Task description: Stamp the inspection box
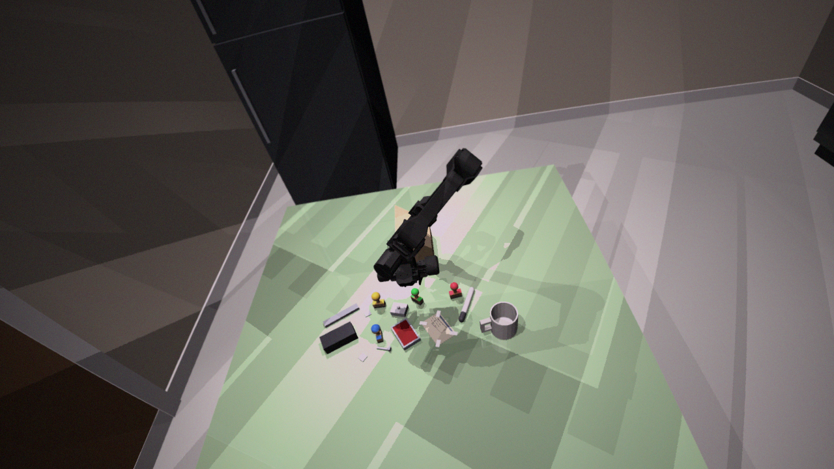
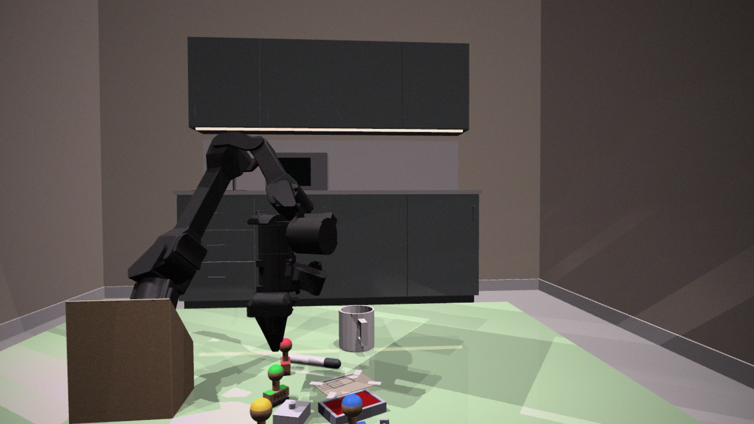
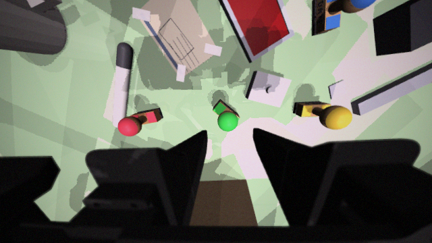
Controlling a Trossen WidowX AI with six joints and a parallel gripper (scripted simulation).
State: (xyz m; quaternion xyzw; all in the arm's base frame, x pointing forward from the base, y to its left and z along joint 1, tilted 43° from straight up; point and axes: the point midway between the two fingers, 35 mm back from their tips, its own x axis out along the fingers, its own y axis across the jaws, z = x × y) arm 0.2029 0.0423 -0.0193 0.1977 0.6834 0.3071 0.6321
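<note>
Right now my gripper tip is 70 mm above the green-knobbed PASS stamp. The rest, counted from my gripper tip: red-knobbed stamp: 20 mm behind, 130 mm to the left, 70 mm below; then grey block: 40 mm ahead, 60 mm to the right, 80 mm below; then yellow stamp: 10 mm ahead, 130 mm to the right, 70 mm below.
</note>
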